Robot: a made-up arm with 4 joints. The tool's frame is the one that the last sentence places.
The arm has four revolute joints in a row. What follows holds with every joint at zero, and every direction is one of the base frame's. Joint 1 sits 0.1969 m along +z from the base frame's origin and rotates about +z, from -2.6 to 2.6 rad. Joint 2 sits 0.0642 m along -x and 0.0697 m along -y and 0.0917 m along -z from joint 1 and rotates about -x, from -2.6 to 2.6 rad. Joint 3 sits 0.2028 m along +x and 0.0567 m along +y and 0.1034 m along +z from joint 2 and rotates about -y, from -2.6 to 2.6 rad. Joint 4 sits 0.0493 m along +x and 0.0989 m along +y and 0.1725 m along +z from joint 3 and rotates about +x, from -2.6 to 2.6 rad. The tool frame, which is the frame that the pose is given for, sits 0.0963 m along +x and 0.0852 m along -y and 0.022 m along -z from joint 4; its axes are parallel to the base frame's.
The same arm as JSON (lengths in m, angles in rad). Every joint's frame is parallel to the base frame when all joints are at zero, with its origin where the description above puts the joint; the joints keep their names.
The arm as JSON. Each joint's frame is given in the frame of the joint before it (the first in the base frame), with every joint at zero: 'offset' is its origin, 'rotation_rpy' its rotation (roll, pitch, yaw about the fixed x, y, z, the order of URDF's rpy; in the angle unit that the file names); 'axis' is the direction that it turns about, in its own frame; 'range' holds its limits. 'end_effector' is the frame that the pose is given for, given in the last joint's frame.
{"length_unit": "m", "angle_unit": "rad", "chain": [{"id": "joint 1", "offset": [0.0, 0.0, 0.1969], "rotation_rpy": [0.0, 0.0, 0.0], "axis": "+z", "range": [-2.6, 2.6]}, {"id": "joint 2", "offset": [-0.0642, -0.0697, -0.0917], "rotation_rpy": [0.0, 0.0, 0.0], "axis": "-x", "range": [-2.6, 2.6]}, {"id": "joint 3", "offset": [0.2028, 0.0567, 0.1034], "rotation_rpy": [0.0, 0.0, 0.0], "axis": "-y", "range": [-2.6, 2.6]}, {"id": "joint 4", "offset": [0.0493, 0.0989, 0.1725], "rotation_rpy": [0.0, 0.0, 0.0], "axis": "+x", "range": [-2.6, 2.6]}], "end_effector": {"offset": [0.0963, -0.0852, -0.022], "rotation_rpy": [0.0, 0.0, 0.0]}}
